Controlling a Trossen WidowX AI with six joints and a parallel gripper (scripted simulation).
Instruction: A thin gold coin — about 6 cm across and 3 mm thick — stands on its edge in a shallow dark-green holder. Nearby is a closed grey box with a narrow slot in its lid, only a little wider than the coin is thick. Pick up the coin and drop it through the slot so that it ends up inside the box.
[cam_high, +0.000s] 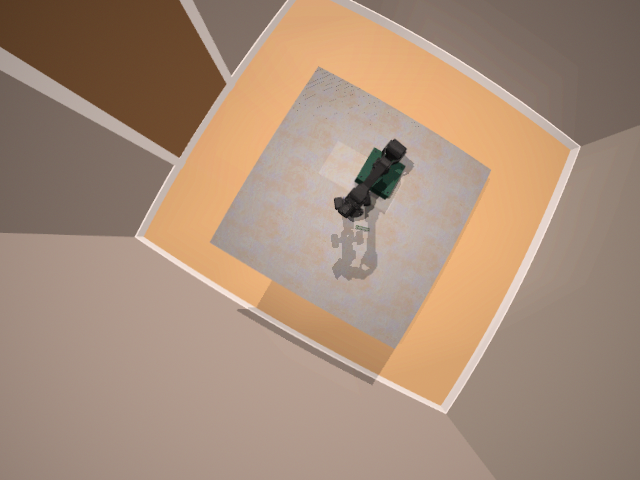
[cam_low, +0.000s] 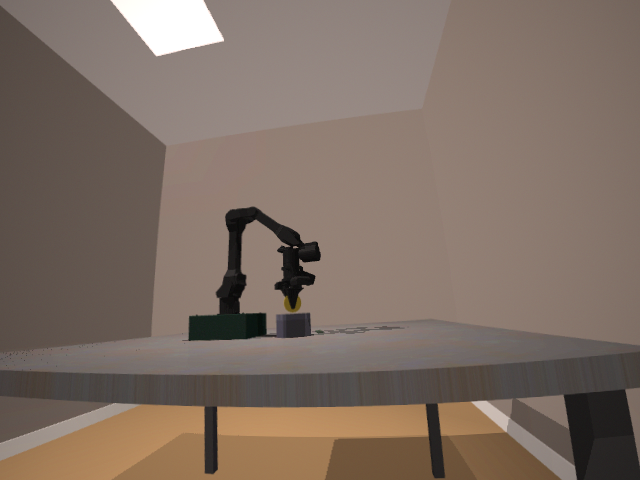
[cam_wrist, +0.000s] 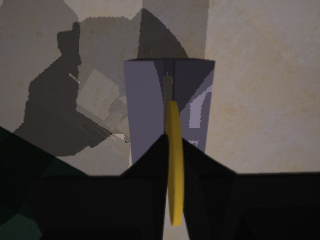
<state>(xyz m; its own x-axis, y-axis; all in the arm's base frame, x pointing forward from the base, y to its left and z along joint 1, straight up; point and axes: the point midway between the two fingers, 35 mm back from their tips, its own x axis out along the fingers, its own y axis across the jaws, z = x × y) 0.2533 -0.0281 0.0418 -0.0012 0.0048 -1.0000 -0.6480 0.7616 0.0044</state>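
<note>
My gripper tip is now 20 mm below the gold coin.
</note>
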